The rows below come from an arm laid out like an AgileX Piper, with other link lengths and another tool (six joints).
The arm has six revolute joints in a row. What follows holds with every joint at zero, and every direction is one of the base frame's. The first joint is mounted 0.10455 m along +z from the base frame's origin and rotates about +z. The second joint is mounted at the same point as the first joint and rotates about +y. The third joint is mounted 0.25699 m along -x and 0.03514 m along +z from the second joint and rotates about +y. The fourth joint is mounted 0.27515 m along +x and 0.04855 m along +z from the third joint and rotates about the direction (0.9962, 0, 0.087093). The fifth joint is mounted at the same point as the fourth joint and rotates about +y. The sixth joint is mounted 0.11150 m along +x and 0.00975 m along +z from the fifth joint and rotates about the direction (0.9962, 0, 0.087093). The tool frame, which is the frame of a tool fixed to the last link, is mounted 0.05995 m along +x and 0.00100 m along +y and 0.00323 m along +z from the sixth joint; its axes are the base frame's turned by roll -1.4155, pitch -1.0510 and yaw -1.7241 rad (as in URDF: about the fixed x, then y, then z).
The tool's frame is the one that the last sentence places.
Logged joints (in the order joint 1, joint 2, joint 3, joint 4, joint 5, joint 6), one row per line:
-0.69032 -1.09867 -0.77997 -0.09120 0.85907 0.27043
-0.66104 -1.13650 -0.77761 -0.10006 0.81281 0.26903
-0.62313 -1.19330 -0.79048 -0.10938 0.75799 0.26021
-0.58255 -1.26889 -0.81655 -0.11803 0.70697 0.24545
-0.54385 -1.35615 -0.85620 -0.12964 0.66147 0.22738
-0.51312 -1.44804 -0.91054 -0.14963 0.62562 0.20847
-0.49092 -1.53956 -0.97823 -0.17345 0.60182 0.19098
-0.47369 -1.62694 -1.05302 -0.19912 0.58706 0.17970
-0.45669 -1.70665 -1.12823 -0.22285 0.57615 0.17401
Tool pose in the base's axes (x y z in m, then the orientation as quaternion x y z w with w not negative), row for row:
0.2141 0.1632 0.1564 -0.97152 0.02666 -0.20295 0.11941
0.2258 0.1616 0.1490 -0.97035 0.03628 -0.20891 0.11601
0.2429 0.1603 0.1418 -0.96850 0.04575 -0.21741 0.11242
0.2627 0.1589 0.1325 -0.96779 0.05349 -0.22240 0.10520
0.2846 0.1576 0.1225 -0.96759 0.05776 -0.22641 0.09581
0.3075 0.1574 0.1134 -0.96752 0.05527 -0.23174 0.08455
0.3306 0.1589 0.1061 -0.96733 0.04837 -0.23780 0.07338
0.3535 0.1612 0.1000 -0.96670 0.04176 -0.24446 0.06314
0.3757 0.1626 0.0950 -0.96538 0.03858 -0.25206 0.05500
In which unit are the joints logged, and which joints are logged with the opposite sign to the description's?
The joints are logged in radians. Opposite sign: joint 1, joint 2.
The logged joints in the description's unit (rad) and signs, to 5 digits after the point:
0.69032 1.09867 -0.77997 -0.09120 0.85907 0.27043
0.66104 1.13650 -0.77761 -0.10006 0.81281 0.26903
0.62313 1.19330 -0.79048 -0.10938 0.75799 0.26021
0.58255 1.26889 -0.81655 -0.11803 0.70697 0.24545
0.54385 1.35615 -0.85620 -0.12964 0.66147 0.22738
0.51312 1.44804 -0.91054 -0.14963 0.62562 0.20847
0.49092 1.53956 -0.97823 -0.17345 0.60182 0.19098
0.47369 1.62694 -1.05302 -0.19912 0.58706 0.17970
0.45669 1.70665 -1.12823 -0.22285 0.57615 0.17401

